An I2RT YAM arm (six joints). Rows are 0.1 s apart.
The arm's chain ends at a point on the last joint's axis. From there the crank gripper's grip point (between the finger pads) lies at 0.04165 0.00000 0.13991 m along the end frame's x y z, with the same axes.
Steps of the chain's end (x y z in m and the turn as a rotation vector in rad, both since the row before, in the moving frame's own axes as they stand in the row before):
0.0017 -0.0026 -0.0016 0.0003 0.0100 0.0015
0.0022 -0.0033 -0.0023 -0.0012 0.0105 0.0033
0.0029 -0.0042 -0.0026 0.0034 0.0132 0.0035
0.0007 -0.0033 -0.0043 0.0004 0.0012 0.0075
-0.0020 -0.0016 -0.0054 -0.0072 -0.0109 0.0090
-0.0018 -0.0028 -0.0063 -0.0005 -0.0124 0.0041
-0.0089 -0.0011 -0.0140 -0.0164 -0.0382 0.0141
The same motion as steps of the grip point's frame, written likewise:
0.0031 -0.0026 -0.0020 0.0003 0.0100 0.0015
0.0037 -0.0030 -0.0027 -0.0012 0.0105 0.0033
0.0047 -0.0045 -0.0032 0.0034 0.0132 0.0035
0.0009 -0.0030 -0.0044 0.0004 0.0012 0.0075
-0.0035 -0.0002 -0.0050 -0.0072 -0.0109 0.0090
-0.0035 -0.0026 -0.0058 -0.0005 -0.0124 0.0041
-0.0143 0.0018 -0.0125 -0.0164 -0.0382 0.0141

